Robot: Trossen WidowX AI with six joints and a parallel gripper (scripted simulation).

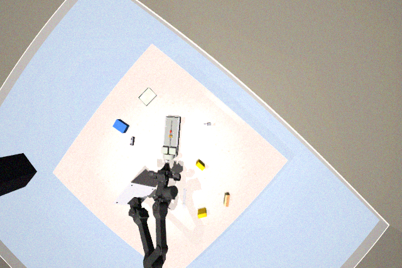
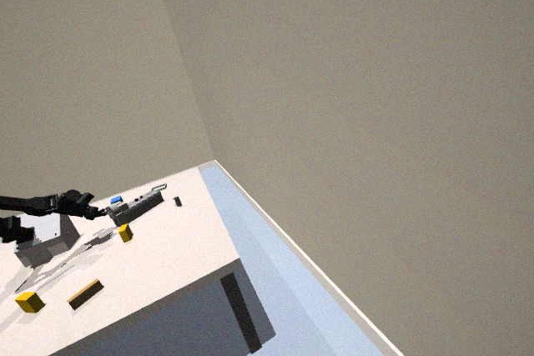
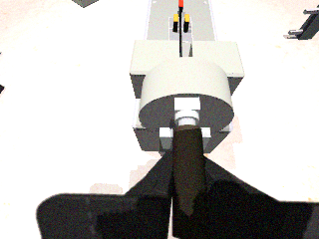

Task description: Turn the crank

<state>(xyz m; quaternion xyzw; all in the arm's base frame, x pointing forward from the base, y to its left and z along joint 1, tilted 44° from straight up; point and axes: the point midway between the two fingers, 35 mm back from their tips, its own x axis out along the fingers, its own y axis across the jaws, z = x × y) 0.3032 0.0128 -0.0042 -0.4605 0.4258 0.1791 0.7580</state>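
Right now my gripper tip is 10 mm below the crank. The rest, counted from my gripper tip: blue block 100 mm behind, 410 mm to the left, 70 mm below; dark brown crank handle 10 mm behind, 10 mm to the right, 30 mm above; red pointer 150 mm ahead, 130 mm to the left, 10 mm below.
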